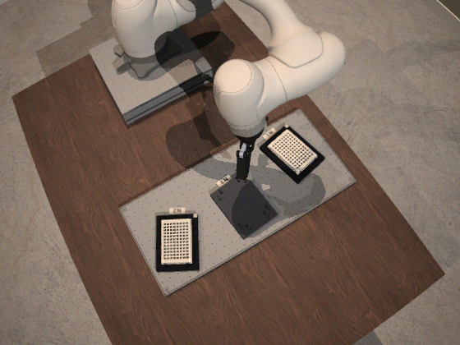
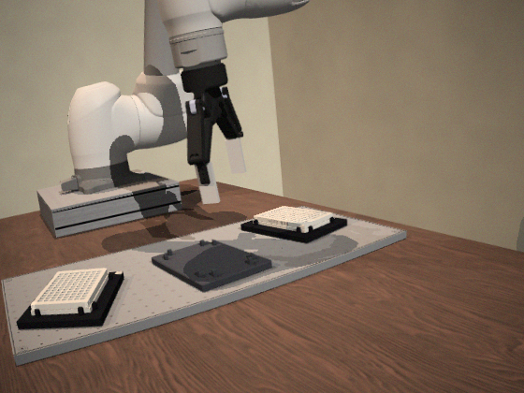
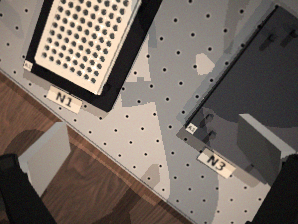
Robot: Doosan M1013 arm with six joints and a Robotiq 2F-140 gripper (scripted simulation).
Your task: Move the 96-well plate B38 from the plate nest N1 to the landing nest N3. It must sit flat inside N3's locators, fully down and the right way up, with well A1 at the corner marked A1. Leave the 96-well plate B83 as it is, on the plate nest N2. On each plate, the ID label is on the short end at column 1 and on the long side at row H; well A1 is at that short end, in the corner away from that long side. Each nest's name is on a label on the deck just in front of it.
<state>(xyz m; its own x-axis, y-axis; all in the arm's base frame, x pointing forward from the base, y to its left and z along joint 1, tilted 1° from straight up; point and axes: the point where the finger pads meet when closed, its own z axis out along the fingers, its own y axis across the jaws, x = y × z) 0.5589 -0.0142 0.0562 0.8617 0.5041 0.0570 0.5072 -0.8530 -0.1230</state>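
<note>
My hand is 120 mm to the right of the white 96-well plate B38, 90 mm above it and 40 mm short of it. From my hand the other things lie so: N3 label: 110 mm below, 90 mm to the right, 30 mm behind; dark grey landing nest N3: 100 mm to the right, 100 mm below, 70 mm ahead; black plate nest N1: 120 mm to the left, 100 mm below, 40 mm ahead.
</note>
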